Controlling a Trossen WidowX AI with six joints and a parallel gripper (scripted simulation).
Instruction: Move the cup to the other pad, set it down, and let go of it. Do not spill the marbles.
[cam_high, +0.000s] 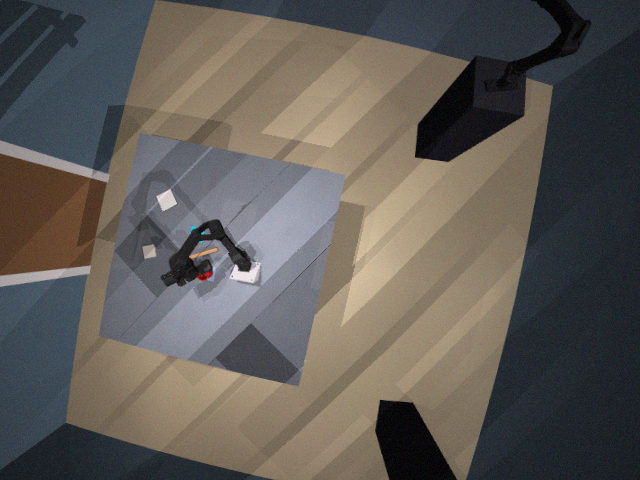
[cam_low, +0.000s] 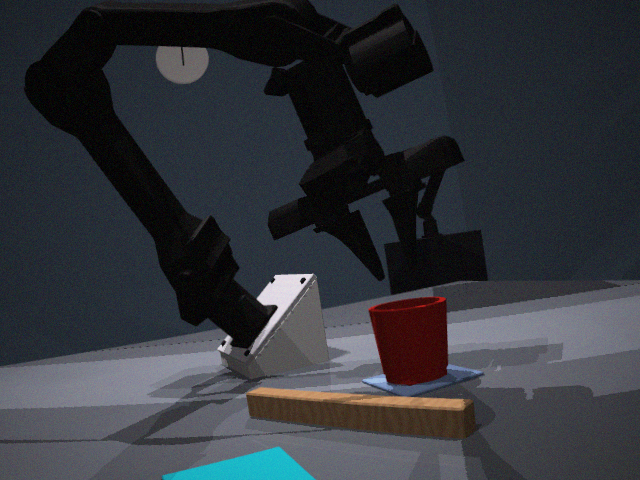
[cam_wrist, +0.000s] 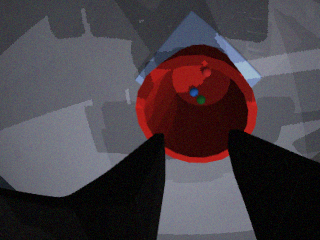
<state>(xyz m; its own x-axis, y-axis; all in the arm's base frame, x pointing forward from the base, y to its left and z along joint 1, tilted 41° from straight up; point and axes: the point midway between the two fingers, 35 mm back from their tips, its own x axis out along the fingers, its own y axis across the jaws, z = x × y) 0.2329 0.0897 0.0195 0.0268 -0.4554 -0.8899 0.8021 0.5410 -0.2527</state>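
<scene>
Right now my gripper tip is 60 mm above the red cup. The rest, counted from my gripper tip: wooden bar (100 mm to the right, 100 mm below, 50 mm ahead); cyan pad (210 mm to the right, 110 mm below, 100 mm ahead).
</scene>
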